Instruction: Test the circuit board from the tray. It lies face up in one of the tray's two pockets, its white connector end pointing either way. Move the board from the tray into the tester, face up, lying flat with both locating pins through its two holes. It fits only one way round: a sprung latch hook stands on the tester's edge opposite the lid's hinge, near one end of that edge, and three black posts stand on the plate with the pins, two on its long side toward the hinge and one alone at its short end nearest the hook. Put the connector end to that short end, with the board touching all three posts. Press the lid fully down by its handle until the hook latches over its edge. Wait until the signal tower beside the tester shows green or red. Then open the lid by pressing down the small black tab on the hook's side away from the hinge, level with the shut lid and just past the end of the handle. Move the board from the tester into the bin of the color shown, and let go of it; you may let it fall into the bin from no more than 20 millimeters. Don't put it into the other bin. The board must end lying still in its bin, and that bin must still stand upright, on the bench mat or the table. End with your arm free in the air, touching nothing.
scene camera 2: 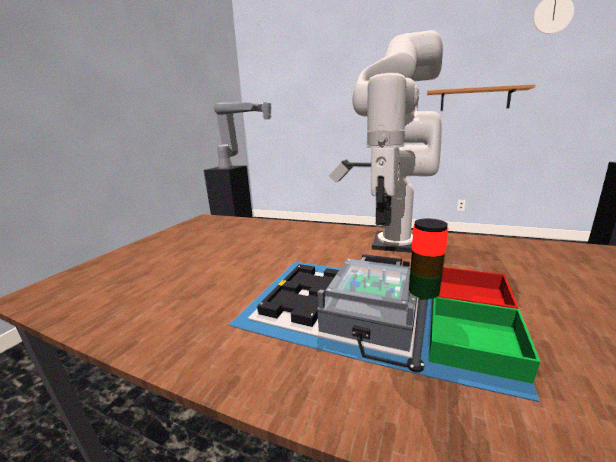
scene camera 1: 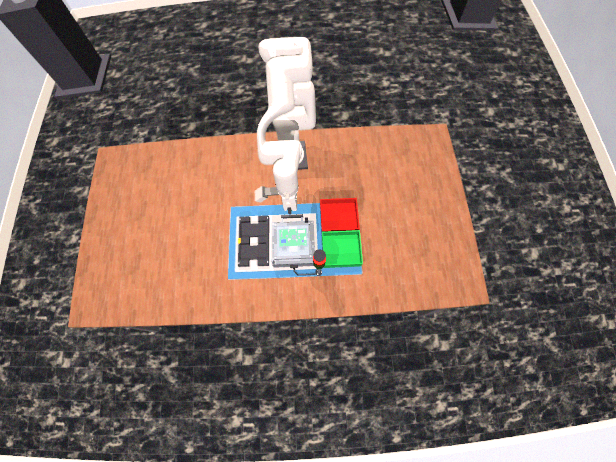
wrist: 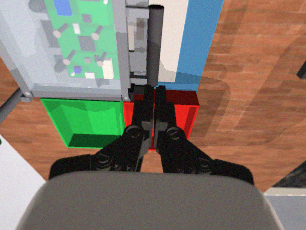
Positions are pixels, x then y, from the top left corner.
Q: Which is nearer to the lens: the green bin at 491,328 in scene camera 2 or the red bin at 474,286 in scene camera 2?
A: The green bin.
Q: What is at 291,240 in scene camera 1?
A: A clear lid.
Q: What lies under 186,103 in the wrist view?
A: A red bin.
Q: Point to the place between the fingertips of my gripper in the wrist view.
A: At 153,99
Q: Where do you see a green bin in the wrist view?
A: At 81,124
